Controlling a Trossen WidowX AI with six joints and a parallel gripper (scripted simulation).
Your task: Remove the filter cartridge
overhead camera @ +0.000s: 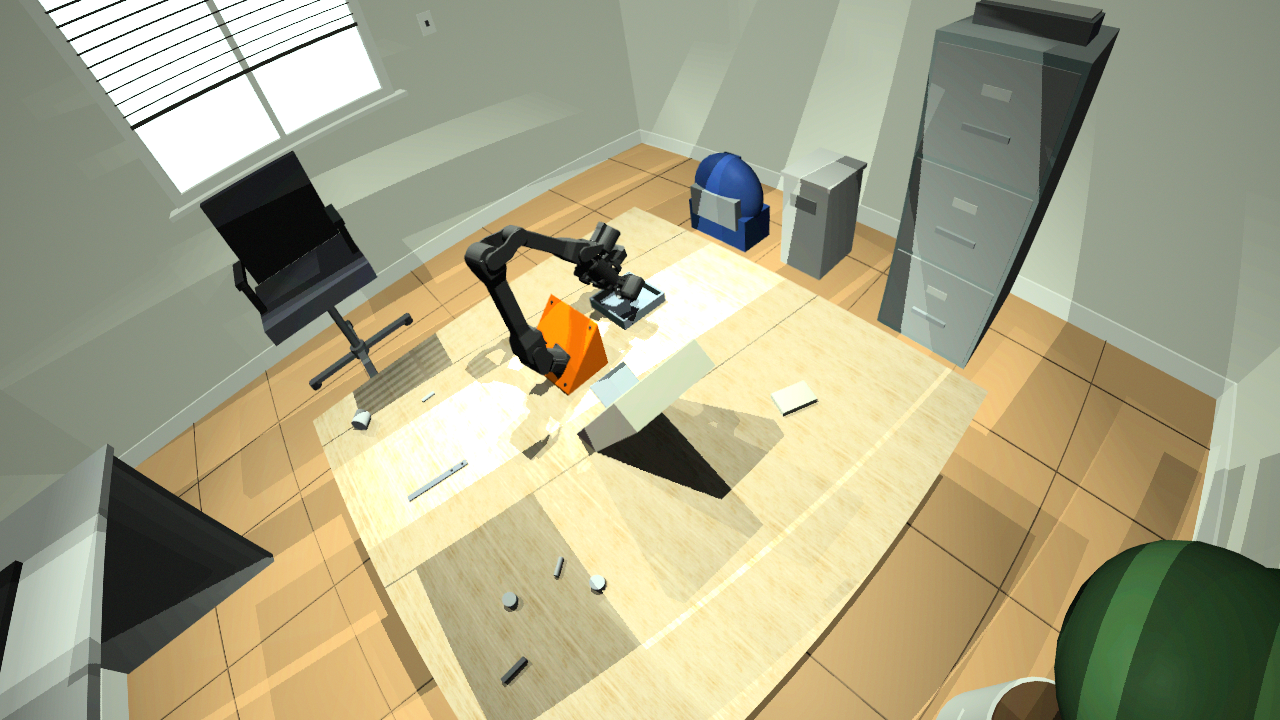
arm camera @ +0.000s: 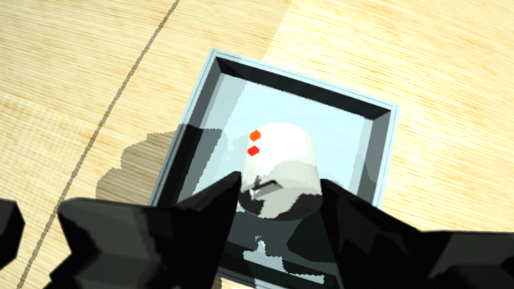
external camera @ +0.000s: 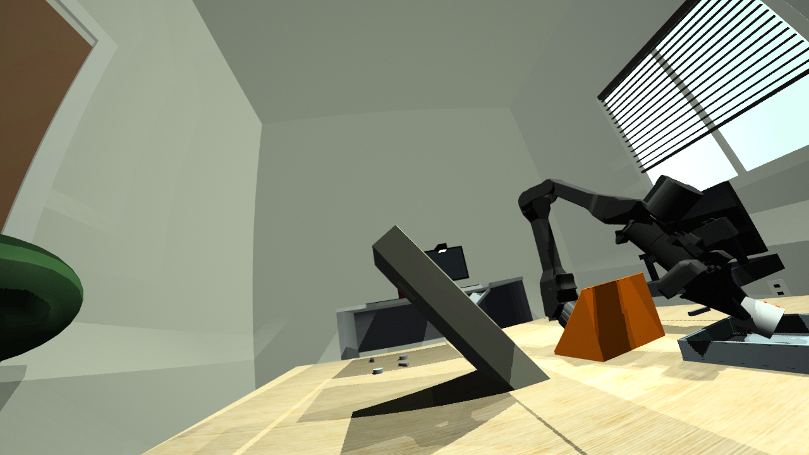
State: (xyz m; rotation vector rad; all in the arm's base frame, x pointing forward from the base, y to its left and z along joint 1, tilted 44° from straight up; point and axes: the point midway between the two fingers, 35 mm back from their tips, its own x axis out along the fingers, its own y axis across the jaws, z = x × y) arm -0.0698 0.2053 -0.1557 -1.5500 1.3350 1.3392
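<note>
Right now my gripper tip is right at the round filter cartridge. From my gripper tip the other things lie so: flat white block 54 cm ahead, 5 cm to the left, 4 cm below; pale service panel 38 cm ahead, 26 cm to the right, 11 cm above; grey-blue tray 4 cm below, 1 cm to the left.
</note>
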